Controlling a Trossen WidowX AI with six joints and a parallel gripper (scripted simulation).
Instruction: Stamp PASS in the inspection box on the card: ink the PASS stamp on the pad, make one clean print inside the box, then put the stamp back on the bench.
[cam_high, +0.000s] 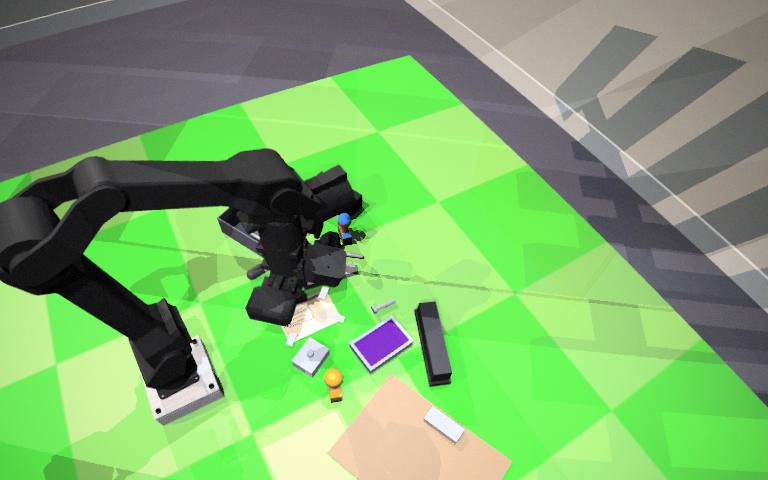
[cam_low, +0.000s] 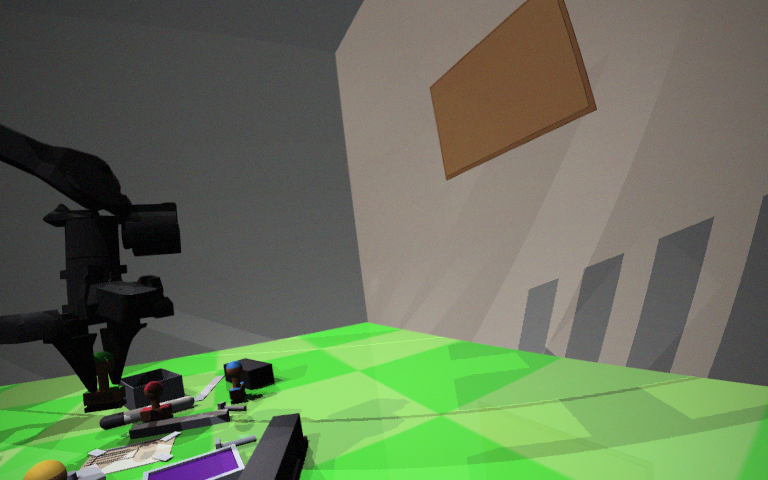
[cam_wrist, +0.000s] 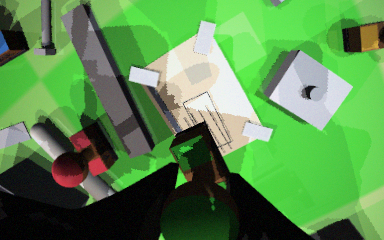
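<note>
Now: the taped card 2 cm ahead of my gripper tip, 1 cm to the right of it and 9 cm below it. From my gripper tip the other things lie so: green-knobbed PASS stamp right at my gripper tip; then grey block 2 cm behind, 8 cm to the right, 7 cm below; then grey bar 7 cm ahead, 5 cm to the left, 8 cm below.
</note>
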